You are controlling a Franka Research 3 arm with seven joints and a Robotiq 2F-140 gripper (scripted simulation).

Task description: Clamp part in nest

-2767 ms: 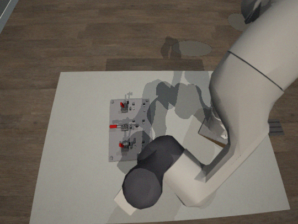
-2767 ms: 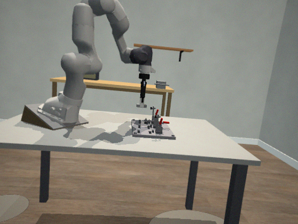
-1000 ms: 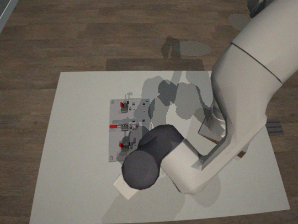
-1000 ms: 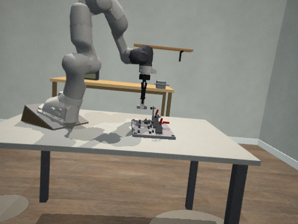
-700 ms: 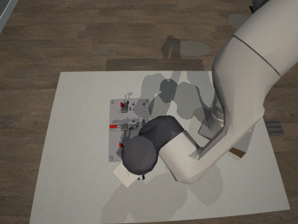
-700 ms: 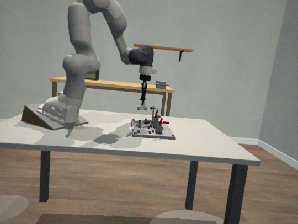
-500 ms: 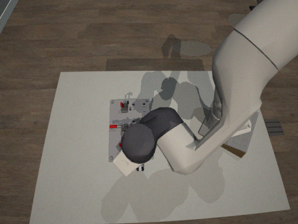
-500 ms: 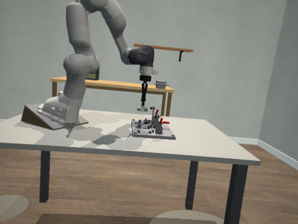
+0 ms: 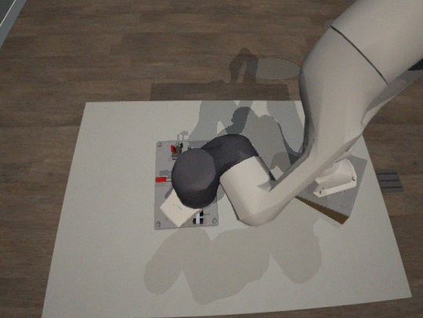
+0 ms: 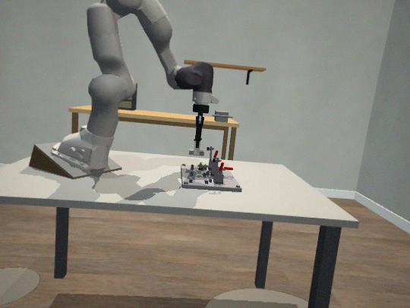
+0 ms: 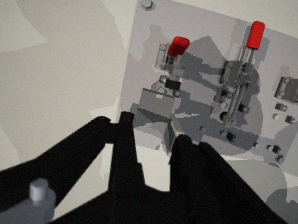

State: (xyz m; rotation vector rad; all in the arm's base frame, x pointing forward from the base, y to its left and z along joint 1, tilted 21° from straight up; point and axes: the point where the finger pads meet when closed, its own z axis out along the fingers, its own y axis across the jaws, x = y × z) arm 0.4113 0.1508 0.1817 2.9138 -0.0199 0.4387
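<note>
The fixture plate is 5 cm ahead of my hand, 12 cm to the right of it and 11 cm below it. Also, from my hand: part: 3 cm below.
</note>
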